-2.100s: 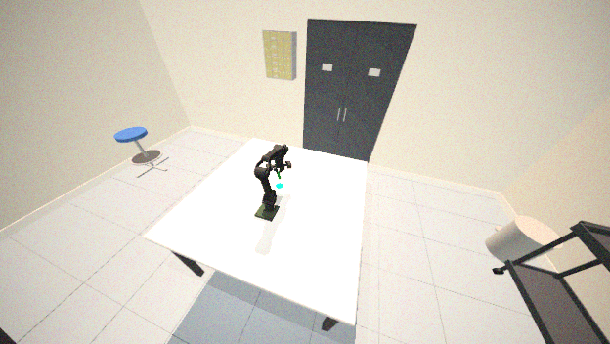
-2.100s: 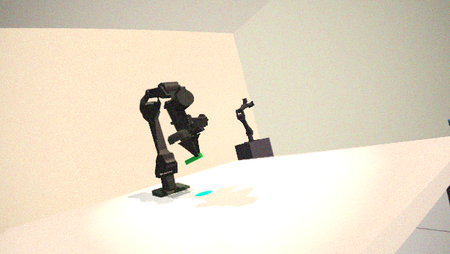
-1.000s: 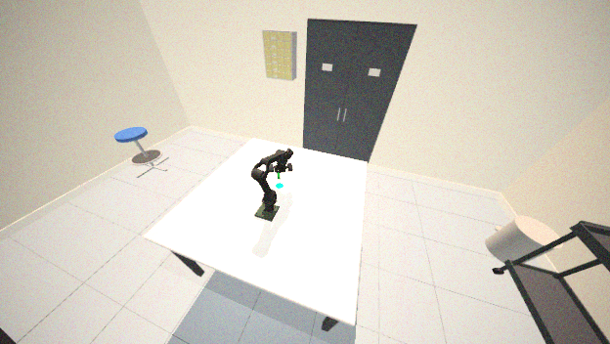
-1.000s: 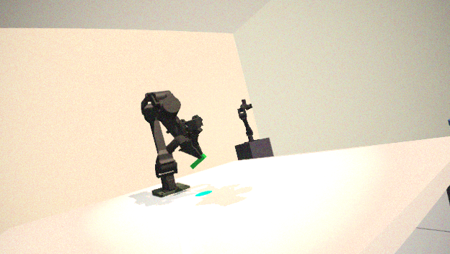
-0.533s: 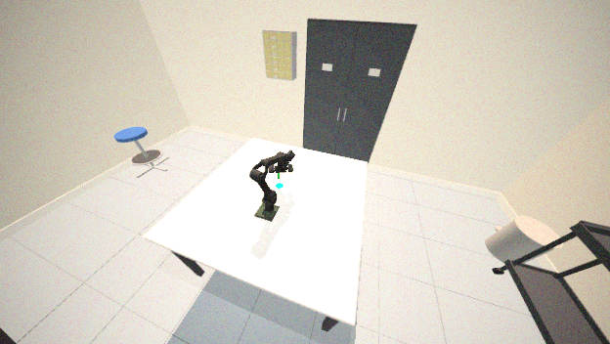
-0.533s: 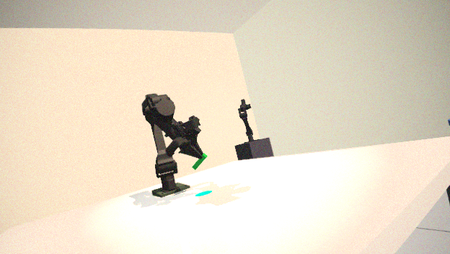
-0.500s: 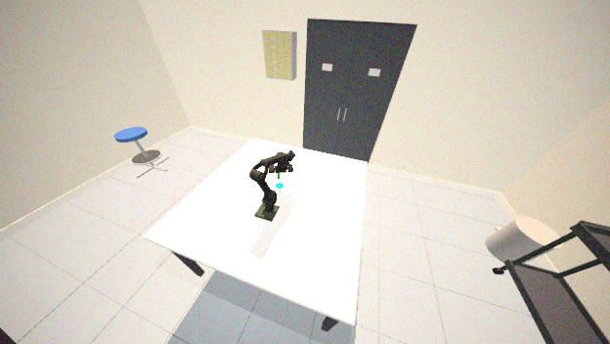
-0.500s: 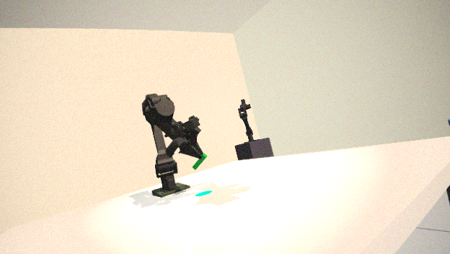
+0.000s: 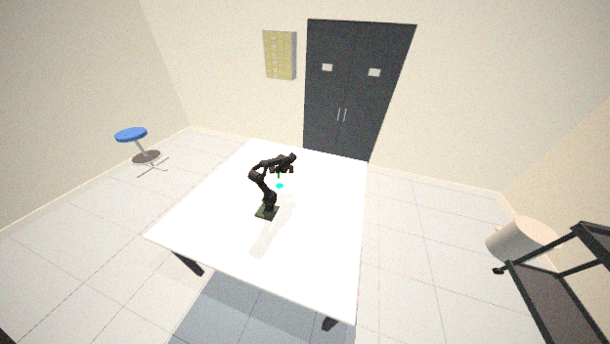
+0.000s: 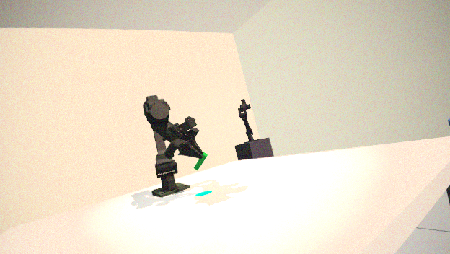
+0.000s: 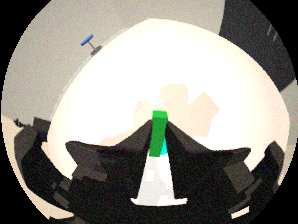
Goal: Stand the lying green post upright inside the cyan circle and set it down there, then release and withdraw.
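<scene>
Now: the cyan circle 30 mm behind my gripper tip, 20 mm to the right of it and 120 mm below it. Also, from my gripper tip: green post 10 mm behind, 10 mm to the right, 10 mm below.
</scene>
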